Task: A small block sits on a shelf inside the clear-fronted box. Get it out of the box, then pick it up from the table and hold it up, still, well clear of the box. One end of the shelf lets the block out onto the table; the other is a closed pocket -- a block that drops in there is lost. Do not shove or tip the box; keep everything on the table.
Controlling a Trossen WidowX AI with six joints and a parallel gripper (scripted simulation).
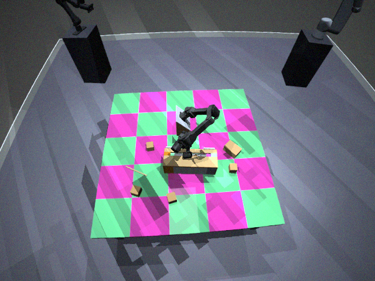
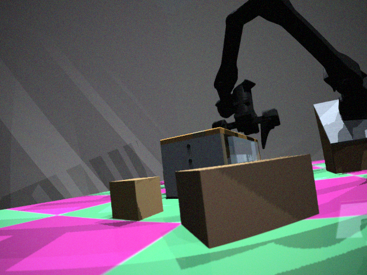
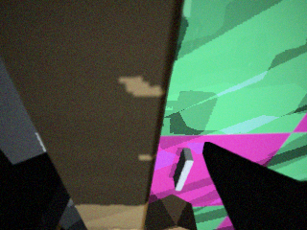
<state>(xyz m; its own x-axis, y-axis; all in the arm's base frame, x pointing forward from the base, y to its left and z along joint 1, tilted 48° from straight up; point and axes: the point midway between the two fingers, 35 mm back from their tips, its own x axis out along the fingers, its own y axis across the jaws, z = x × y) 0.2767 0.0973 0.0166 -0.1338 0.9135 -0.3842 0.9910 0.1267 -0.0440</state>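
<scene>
The clear-fronted box is 40 mm ahead of my gripper tip and 20 mm below it. From my gripper tip the other things lie so: larger tan block: 320 mm to the left, 80 mm behind, 60 mm below; thin stick: 400 mm to the right, 160 mm ahead, 80 mm below.
</scene>
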